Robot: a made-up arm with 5 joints.
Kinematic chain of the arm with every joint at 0, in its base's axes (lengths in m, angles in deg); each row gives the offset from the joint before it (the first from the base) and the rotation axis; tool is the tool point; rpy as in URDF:
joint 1: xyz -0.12 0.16 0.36 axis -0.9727 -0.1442 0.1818
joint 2: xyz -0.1 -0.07 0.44 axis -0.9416 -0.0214 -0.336
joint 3: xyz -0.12 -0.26 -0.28 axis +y
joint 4: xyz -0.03 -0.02 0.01 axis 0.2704 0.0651 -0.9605
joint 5: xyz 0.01 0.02 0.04 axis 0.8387 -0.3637 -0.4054
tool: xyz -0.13 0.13 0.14 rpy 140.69 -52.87 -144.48
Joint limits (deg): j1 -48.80..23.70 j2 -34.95..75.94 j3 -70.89..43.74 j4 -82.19..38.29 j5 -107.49..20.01
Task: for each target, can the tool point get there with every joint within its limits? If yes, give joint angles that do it. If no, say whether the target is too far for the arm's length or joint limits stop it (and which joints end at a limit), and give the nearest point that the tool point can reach.
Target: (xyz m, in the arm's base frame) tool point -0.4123 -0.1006 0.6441
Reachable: yes | joints -21.32 28.46 28.53 22.75 -87.69
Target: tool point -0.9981 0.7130 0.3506
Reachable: no: joint limits stop it (at a limit: joint 1, joint 2, joint 3) | nearest point -0.5441 0.2252 0.3081 | short by 0.668 m
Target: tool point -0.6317 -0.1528 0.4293
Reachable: yes | joints -12.55 -7.80 -30.78 -58.70 -7.28
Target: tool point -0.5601 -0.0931 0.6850
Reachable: yes | joints -8.78 22.73 12.21 -18.49 -60.13
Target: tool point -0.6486 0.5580 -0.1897
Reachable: no: joint limits stop it (at a limit: joint 1, joint 2, joint 3, joint 4) | nearest point -0.4676 0.2217 0.1571 | short by 0.516 m
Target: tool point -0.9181 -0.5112 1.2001
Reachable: no: too far | nearest point -0.6913 -0.3423 0.9887 | short by 0.353 m
